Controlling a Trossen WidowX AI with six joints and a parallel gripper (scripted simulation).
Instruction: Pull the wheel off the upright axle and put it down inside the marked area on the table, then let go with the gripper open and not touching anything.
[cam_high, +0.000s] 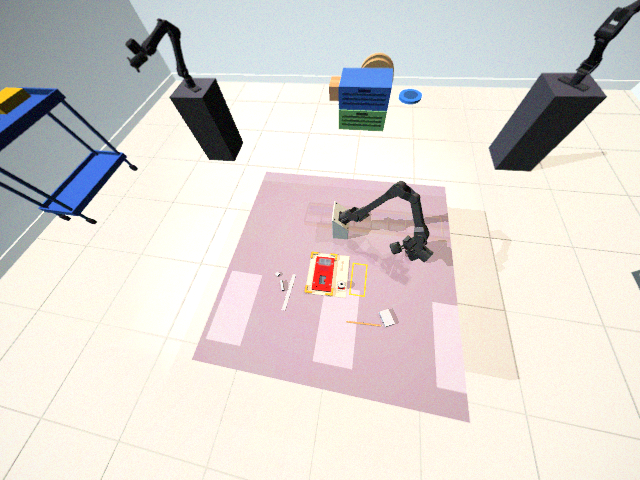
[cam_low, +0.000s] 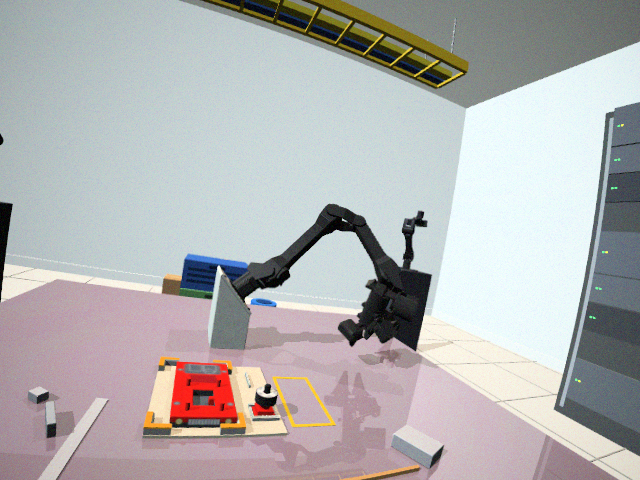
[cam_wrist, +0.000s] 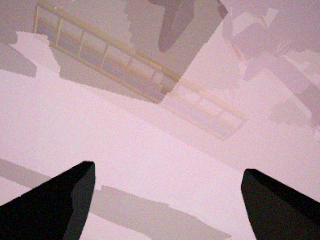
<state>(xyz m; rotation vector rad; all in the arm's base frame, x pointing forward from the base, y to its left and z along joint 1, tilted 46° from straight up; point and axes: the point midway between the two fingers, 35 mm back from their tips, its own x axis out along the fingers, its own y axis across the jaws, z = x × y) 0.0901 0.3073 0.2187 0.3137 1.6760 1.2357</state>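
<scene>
Right now the black wheel is 28 cm ahead of my gripper tip, 34 cm to the right of it and 1 cm below it. Also, from my gripper tip: thin orange stick 46 cm ahead, 21 cm to the right, 4 cm below; upright axle 28 cm ahead, 34 cm to the right, 1 cm below; white strip 35 cm ahead, 63 cm to the right, 5 cm below.
</scene>
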